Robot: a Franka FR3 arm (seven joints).
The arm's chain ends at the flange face. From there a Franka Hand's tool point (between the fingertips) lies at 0.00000 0.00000 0.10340 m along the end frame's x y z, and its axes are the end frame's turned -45 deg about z.
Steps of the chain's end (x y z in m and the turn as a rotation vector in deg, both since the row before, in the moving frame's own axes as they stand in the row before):
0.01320 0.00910 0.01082 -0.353 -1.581 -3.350
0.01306 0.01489 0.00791 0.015 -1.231 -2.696
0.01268 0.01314 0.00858 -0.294 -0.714 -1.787
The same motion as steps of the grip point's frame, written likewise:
0.00039 0.01427 0.01078 0.868 -1.368 -3.350
-0.00288 0.01821 0.00789 0.881 -0.860 -2.696
-0.00162 0.01774 0.00857 0.297 -0.713 -1.787

